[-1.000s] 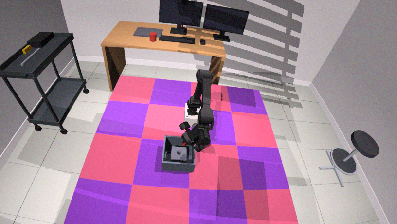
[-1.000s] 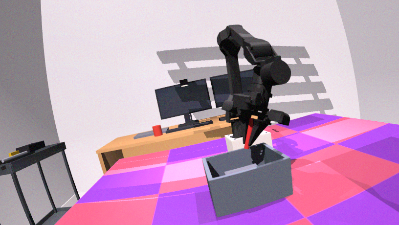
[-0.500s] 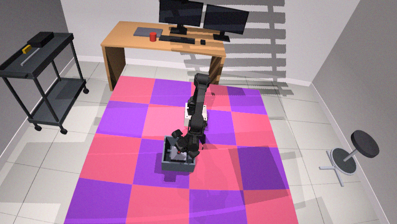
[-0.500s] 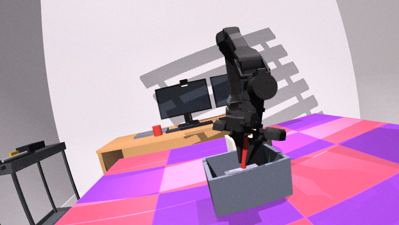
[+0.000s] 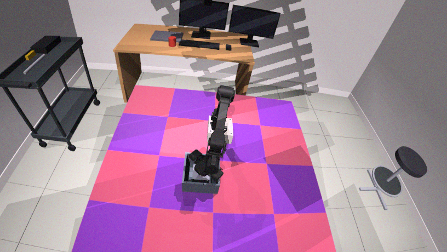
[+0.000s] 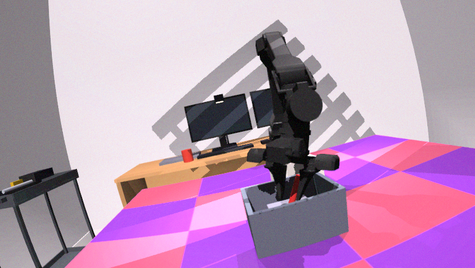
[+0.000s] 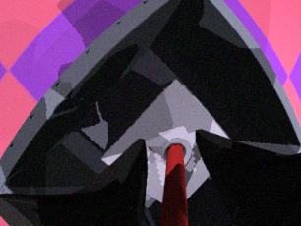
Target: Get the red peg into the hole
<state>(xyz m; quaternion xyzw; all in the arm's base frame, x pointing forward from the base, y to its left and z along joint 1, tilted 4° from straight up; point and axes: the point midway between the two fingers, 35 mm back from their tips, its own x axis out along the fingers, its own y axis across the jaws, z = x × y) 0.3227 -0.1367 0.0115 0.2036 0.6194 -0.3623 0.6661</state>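
The red peg is 2 cm behind my gripper tip, 2 cm to the left of it and 1 cm above it. Also, from my gripper tip: grey box (2 cm behind, 1 cm to the left, 5 cm below); then plate (2 cm behind, 1 cm to the left, 3 cm below).
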